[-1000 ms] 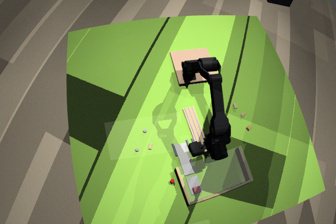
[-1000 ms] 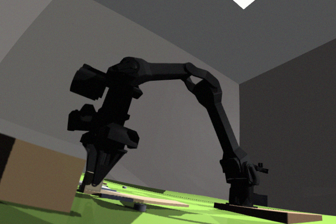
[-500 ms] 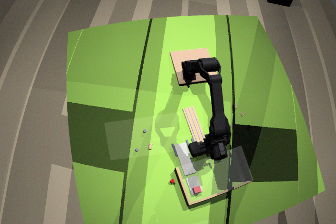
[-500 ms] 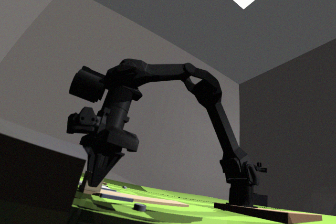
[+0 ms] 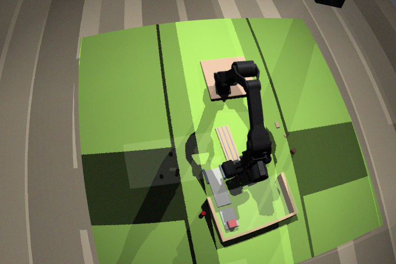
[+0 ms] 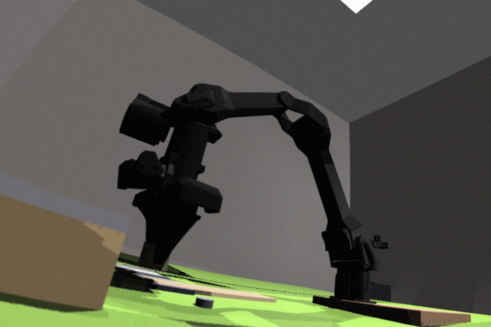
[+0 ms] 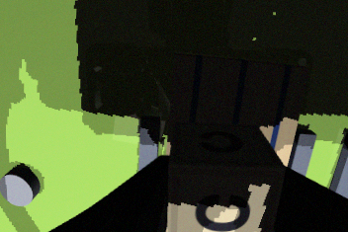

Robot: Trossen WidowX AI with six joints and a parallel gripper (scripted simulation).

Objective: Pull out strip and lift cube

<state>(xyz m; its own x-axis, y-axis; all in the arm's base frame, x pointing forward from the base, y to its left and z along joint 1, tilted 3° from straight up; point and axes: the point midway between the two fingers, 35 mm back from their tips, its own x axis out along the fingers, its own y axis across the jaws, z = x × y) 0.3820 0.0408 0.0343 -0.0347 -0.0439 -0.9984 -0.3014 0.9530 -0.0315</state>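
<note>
My gripper tip is now 8 cm past the tan strip, 3 cm to the left of it and 3 cm above it. Round my gripper tip: grey disc: 6 cm behind, 8 cm to the left, 2 cm below; labelled cube: 1 cm above; red knob: 17 cm ahead, 16 cm to the right, 2 cm below.
</note>
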